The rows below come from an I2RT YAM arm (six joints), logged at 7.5 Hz.
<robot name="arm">
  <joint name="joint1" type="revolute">
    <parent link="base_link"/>
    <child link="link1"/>
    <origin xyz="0 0 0.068" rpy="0 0 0"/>
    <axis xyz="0 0 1"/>
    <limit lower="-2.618" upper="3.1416"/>
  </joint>
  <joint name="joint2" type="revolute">
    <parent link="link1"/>
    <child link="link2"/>
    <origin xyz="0.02 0.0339 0.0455" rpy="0 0 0"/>
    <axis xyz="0 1 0"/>
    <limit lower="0" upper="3.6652"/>
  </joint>
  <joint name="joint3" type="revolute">
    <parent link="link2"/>
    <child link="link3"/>
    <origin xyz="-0.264 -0.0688 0" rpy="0 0 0"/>
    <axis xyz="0 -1 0"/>
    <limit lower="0" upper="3.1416"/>
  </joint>
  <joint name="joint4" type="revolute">
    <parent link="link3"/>
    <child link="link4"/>
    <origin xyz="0.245 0.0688 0.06" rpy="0 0 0"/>
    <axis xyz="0 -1 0"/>
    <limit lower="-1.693" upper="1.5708"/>
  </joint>
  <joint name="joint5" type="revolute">
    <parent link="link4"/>
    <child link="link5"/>
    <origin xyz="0.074 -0.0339 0.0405" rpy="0 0 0"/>
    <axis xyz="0 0 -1"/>
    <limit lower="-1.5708" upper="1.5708"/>
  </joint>
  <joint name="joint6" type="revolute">
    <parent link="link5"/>
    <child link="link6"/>
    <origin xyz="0.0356 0 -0.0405" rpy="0 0 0"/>
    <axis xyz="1 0 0"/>
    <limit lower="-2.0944" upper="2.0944"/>
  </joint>
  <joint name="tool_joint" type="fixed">
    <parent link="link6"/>
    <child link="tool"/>
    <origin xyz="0 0 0" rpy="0 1.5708 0"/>
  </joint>
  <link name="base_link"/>
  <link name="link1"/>
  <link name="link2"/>
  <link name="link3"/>
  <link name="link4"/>
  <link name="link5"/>
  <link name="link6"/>
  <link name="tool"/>
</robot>
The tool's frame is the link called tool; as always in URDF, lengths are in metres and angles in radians.
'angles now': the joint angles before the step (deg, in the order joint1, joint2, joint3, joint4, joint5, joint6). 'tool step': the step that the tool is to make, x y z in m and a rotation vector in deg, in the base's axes. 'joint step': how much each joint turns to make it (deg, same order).
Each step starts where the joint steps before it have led.
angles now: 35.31, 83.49, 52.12, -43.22, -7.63, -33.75
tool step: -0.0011, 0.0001, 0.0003, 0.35, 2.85, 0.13
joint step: -0.10, 0.61, 0.80, -2.28, -1.93, 0.26
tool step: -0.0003, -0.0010, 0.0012, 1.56, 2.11, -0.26
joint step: -0.48, 0.05, 0.34, -1.06, -2.47, 0.35
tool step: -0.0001, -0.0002, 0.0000, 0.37, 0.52, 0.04
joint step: -0.11, 0.05, 0.04, -0.22, -0.62, -0.01
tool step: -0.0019, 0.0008, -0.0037, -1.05, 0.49, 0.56
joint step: 0.46, 0.43, -0.38, -0.24, 0.55, -0.22
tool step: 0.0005, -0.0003, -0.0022, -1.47, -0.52, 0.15
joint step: 0.08, 0.39, -0.09, -0.01, 1.46, -0.36
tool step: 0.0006, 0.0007, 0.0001, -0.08, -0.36, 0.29
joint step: 0.08, 0.11, 0.12, 0.20, 0.23, -0.26
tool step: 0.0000, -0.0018, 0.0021, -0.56, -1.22, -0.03
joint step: -0.18, -0.64, -0.11, 0.07, 1.11, -0.38
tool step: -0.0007, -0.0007, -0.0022, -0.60, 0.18, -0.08
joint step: 0.02, 0.13, -0.36, 0.00, 0.40, 0.02
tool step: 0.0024, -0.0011, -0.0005, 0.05, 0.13, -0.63
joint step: -0.52, 0.35, 0.20, 0.09, -0.09, 0.13
